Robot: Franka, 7 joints.
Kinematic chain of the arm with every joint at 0, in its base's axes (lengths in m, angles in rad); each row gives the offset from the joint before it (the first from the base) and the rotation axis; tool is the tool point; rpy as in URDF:
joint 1: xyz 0 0 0.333 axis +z
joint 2: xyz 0 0 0 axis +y
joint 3: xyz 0 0 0.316 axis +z
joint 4: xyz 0.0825 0 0 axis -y
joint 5: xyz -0.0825 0 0.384 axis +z
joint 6: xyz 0 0 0 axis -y
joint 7: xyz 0.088 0 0 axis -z
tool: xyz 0 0 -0.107 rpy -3.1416 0 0
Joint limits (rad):
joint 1: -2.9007..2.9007
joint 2: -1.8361..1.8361
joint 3: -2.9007..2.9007
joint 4: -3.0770..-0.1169
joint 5: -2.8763..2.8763
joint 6: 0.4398..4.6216
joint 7: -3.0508..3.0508
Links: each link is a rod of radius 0.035 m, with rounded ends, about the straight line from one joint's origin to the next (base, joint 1, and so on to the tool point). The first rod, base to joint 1, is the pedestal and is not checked.
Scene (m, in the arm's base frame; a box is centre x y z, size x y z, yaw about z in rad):
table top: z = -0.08
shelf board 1: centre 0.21 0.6 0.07 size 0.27 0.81 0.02 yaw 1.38
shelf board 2: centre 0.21 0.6 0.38 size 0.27 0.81 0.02 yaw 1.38
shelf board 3: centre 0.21 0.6 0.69 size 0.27 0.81 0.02 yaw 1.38
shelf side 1: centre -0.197 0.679 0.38 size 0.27 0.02 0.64 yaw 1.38
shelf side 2: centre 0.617 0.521 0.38 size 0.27 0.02 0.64 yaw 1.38
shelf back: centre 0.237 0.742 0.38 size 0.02 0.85 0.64 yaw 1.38
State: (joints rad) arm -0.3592 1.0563 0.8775 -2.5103 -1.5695 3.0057 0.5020
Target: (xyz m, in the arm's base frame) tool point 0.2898 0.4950 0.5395
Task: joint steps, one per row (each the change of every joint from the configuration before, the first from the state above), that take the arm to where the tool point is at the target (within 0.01 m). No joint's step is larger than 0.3 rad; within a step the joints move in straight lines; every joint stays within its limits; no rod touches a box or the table.
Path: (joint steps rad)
1: -0.1154 0.0342 0.2281 0.0233 -0.0233 0.1270 0.0000
2: -0.1155 0.0343 0.2282 0.0233 -0.0232 0.1270 0.0000
3: -0.1154 0.0342 0.2281 0.0233 -0.0233 0.1270 0.0000
4: -0.1155 0.0343 0.2281 0.0234 -0.0232 0.1270 0.0000
5: 0.2318 -0.1477 -0.1012 0.2195 0.0889 -0.1713 0.0000
6: 0.2317 -0.1476 -0.1013 0.2195 0.0888 -0.1714 0.0000

